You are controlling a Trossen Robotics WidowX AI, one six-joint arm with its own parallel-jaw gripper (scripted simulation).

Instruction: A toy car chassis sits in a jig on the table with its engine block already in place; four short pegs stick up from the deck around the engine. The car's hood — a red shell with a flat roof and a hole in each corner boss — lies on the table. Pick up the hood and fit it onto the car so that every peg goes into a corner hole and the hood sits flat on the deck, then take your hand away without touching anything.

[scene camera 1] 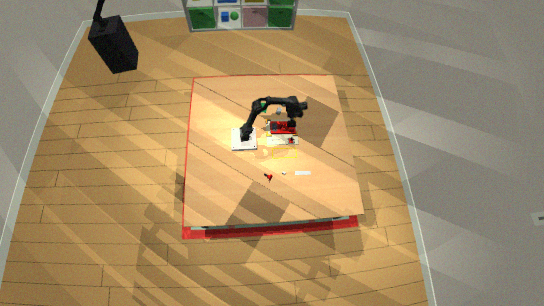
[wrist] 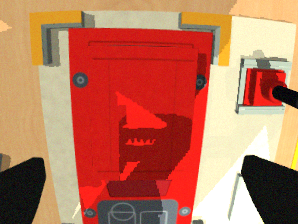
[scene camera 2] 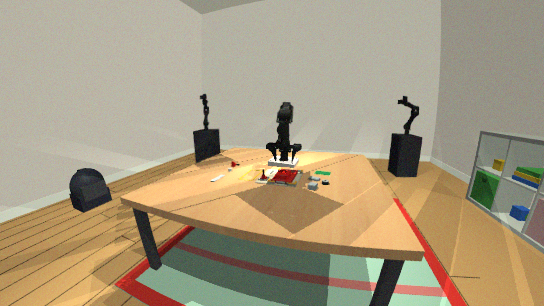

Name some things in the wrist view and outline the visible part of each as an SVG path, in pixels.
My gripper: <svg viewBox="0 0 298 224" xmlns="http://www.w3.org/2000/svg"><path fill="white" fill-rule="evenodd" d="M43 157L32 157L32 159L25 160L23 163L13 165L13 167L0 172L0 224L32 224L33 217L36 216L36 210L39 209L40 197L44 190L45 181L47 181ZM245 156L241 176L243 181L245 181L251 202L255 205L255 209L258 210L263 224L298 224L298 171L295 171L293 168L287 168L285 165L274 163L274 161L262 159L259 156Z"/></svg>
A car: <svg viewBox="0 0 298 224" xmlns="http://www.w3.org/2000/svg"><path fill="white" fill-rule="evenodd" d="M69 28L69 80L71 80L74 155L76 155L78 190L80 190L82 224L192 224L197 177L200 175L206 105L208 105L213 34L202 31L136 30L136 28ZM88 45L157 45L157 47L200 49L200 52L198 52L196 95L194 95L192 137L190 137L188 179L93 181Z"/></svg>
